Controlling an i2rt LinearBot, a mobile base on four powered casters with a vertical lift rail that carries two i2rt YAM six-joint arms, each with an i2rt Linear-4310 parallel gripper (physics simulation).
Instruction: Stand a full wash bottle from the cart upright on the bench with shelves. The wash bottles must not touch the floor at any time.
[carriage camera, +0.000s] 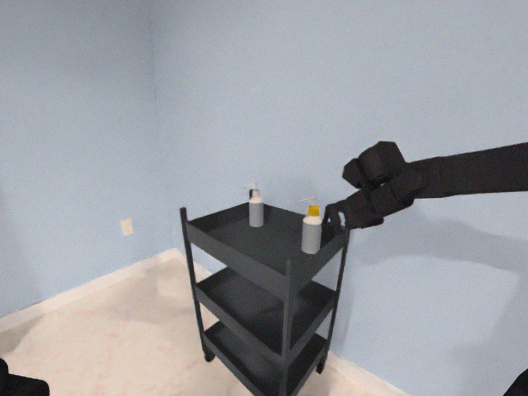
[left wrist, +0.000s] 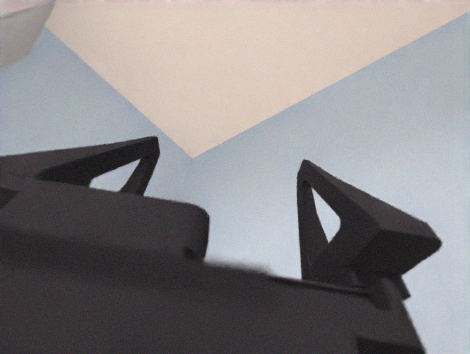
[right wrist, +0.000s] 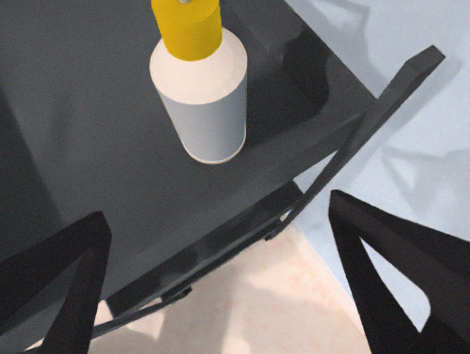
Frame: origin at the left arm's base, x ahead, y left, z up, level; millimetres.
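Seen in the pictures: left gripper, fingertip midpoint: (left wrist: 229, 156); right gripper, fingertip midpoint: (carriage camera: 337, 224) (right wrist: 217, 212).
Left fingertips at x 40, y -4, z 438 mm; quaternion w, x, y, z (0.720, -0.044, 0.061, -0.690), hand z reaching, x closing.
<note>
Pixels of each thing's middle, then the offset from my left fingertips to it. Level surfaces: height alone.
- wash bottle with a yellow cap, body centre: (right wrist: 192, 65) (carriage camera: 309, 223) dx +456, dy -454, dz -279 mm
- second wash bottle with a pale cap, body centre: (carriage camera: 253, 203) dx +650, dy -270, dz -279 mm
- Pale floor at its surface level: dz -1028 mm
- wall outlet at the middle of its body: (carriage camera: 127, 226) dx +1151, dy +699, dz -628 mm
A wash bottle with a yellow cap (carriage camera: 311, 235) (right wrist: 210, 120) stands upright on the top tray of the dark cart (carriage camera: 235, 252) (right wrist: 100, 175), near its right edge. A second wash bottle with a pale cap (carriage camera: 256, 212) stands upright farther back on the same tray. How full they are I cannot tell. My right gripper (right wrist: 217, 212) is open and empty, at the cart's right edge beside the yellow-capped bottle, apart from it. My left gripper (left wrist: 229, 156) is open and empty, facing the walls and ceiling, away from the cart. The bench with shelves does not show in these views.
Light blue walls (carriage camera: 350, 90) meet in a corner behind the cart. The cart has corner posts (carriage camera: 287, 310) rising above its top tray and two lower trays. Pale floor (carriage camera: 110, 345) lies around it. A wall outlet (carriage camera: 127, 226) is at the left. A small dark thing (carriage camera: 251, 193) shows behind the pale-capped bottle.
</note>
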